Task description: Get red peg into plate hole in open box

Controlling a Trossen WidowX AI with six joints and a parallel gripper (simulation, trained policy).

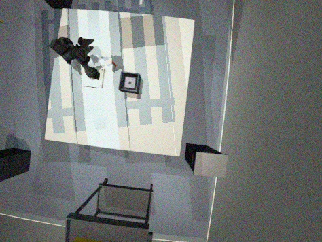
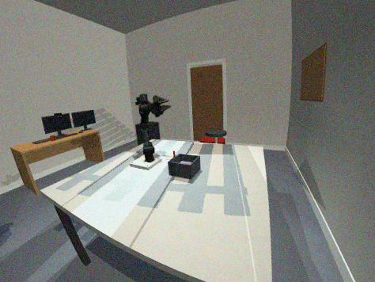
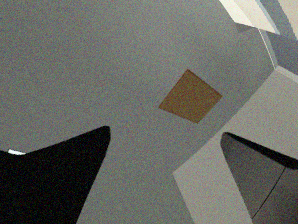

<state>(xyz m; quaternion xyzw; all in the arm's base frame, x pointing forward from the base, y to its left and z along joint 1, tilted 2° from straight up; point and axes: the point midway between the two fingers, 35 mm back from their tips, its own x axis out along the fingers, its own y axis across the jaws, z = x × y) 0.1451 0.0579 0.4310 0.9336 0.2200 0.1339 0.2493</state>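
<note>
The red peg lies 3 cm behind my gripper tip, 5 cm to the left of it and 41 cm below it. Also, from my gripper tip: grey plate (14 cm ahead, 11 cm to the right, 41 cm below); dark box (14 cm ahead, 11 cm to the right, 43 cm below).
</note>
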